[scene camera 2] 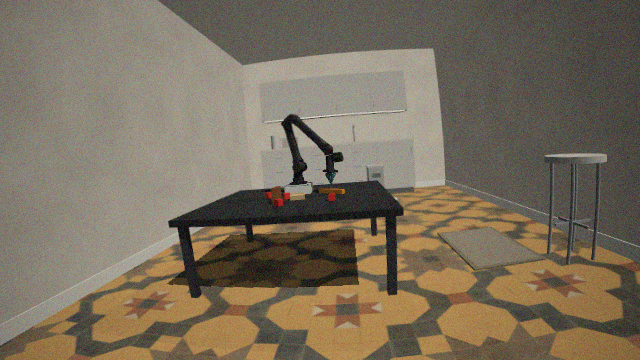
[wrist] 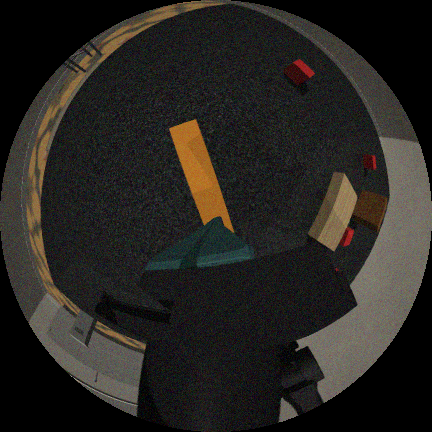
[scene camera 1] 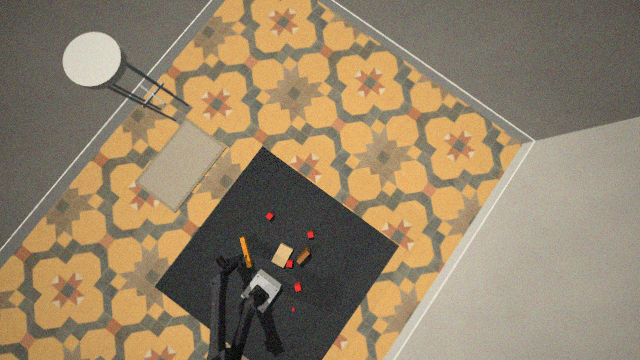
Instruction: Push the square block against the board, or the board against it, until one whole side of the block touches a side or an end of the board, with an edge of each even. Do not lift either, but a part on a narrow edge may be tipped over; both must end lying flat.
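Places are measured from the arm's base along level axes (x left, y back, z up), in centimetres.
Where they show: gripper, between the fingertips: (scene camera 2: 331, 183) (wrist: 218, 222) (scene camera 1: 243, 253); arm's base, origin of its link: (scene camera 2: 298, 183) (scene camera 1: 259, 294).
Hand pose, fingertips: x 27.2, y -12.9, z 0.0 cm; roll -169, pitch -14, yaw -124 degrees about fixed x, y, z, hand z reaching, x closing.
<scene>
Things, the pixels of their top centre, and the offset from my fingertips. Level surfaces: height alone.
- pale wooden block, centre of its top: (wrist: 341, 215) (scene camera 2: 297, 194) (scene camera 1: 281, 255) dz -4.0, dx -21.7, dy -15.4 cm
- brown block, centre of its top: (wrist: 382, 214) (scene camera 2: 275, 187) (scene camera 1: 303, 257) dz +3.1, dx -32.8, dy -27.0 cm
- red cube, centre of its top: (wrist: 348, 237) (scene camera 1: 289, 264) dz -2.9, dx -29.6, dy -14.8 cm
- black table, height of its surface: dz -6.9 cm
A long orange board (scene camera 1: 244, 248) (scene camera 2: 332, 191) (wrist: 192, 165) lies on the table, left of the blocks in the scene camera 1 view. A pale wooden block (scene camera 1: 282, 255) (scene camera 2: 298, 197) (wrist: 334, 212) with a broad, nearly square face lies flat, apart from the board. My gripper (scene camera 2: 330, 182) (wrist: 218, 222) is shut and empty, pointing down at the board's end nearer the robot base. In the wrist view its teal tips cover part of that end; whether they touch it I cannot tell. In the scene camera 1 view the arm hides the tips.
A brown block (scene camera 1: 303, 256) (scene camera 2: 277, 193) (wrist: 371, 210) stands upright beside the pale block. A red cube (scene camera 1: 289, 264) (wrist: 347, 236) is close to both. Other red cubes (scene camera 1: 270, 216) (scene camera 1: 310, 234) (scene camera 1: 298, 287) are spread on the black table (scene camera 1: 350, 270) (scene camera 2: 240, 212). The robot's base (scene camera 1: 267, 284) stands near the pale block.
</scene>
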